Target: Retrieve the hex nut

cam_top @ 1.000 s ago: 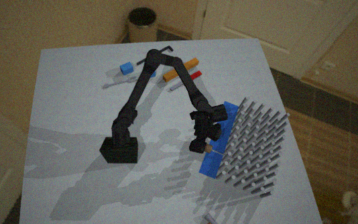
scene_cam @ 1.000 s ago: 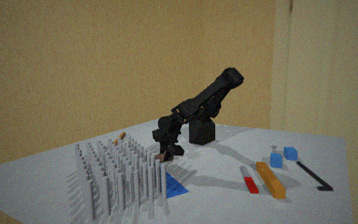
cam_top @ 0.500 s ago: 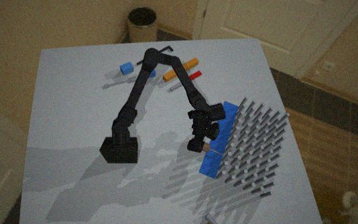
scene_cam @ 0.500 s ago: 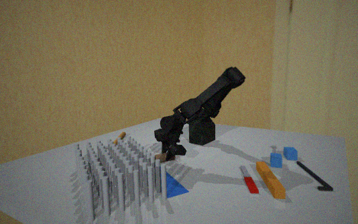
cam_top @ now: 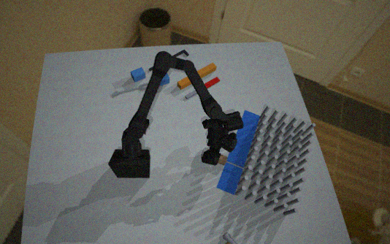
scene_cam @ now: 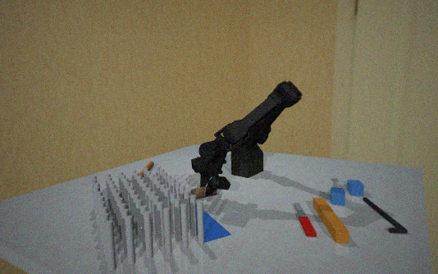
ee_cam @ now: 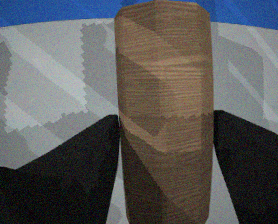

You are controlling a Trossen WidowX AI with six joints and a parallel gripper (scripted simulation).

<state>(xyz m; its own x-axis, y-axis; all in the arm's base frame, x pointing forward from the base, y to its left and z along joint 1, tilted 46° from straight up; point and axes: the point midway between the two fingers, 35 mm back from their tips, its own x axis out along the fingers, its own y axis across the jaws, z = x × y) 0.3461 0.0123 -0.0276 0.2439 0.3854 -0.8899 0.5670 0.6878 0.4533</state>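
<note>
Right now my gripper tip is 12 cm short of the blue taped strip, 2 cm to the right of it and 2 cm above it. The rest, counted from my gripper tip: red-handled tool: 36 cm to the left, 2 cm ahead, 1 cm below; then grey wrench: 40 cm to the left, 32 cm behind, 1 cm below; then orange bar: 43 cm to the left, 1 cm ahead.
</note>
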